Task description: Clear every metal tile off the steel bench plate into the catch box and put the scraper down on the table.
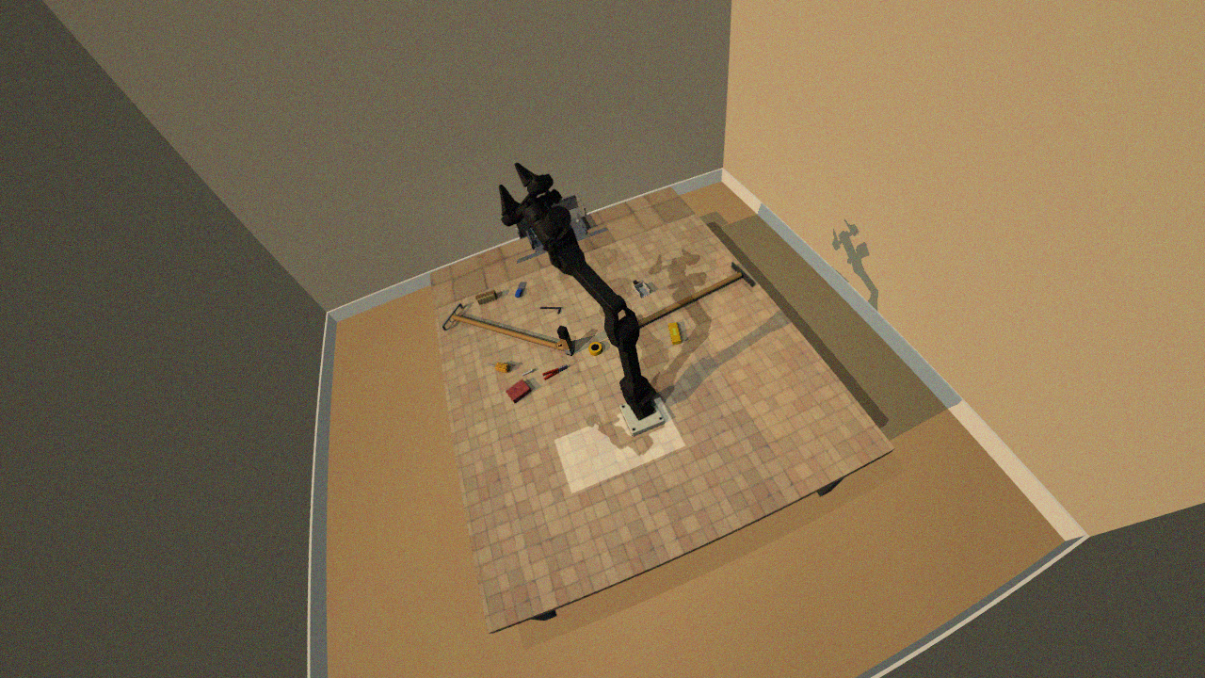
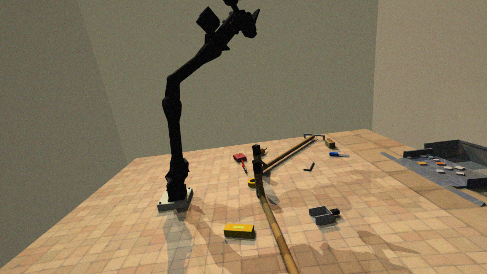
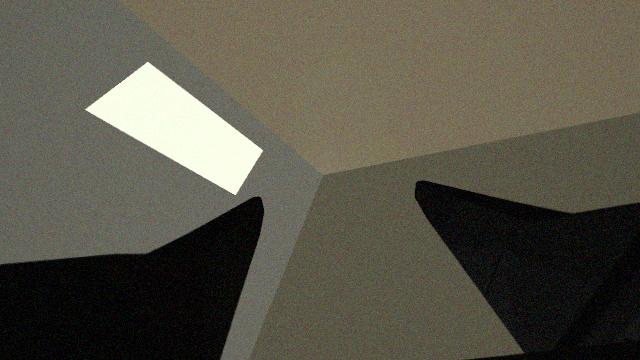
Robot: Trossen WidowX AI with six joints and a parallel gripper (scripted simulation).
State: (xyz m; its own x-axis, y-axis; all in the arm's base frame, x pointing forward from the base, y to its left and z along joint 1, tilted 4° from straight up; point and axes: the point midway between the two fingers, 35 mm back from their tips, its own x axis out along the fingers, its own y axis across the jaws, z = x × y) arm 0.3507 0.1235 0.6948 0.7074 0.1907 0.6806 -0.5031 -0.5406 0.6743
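Now: the yellow tape roll 100 mm behind my gripper tip, 80 mm to the right of it and 720 mm below it. From my gripper tip the other things lie so: red screwdriver: 110 mm behind, 90 mm to the left, 710 mm below; then hex key: 180 mm ahead, 20 mm to the right, 720 mm below; then red block: 120 mm behind, 240 mm to the left, 710 mm below.
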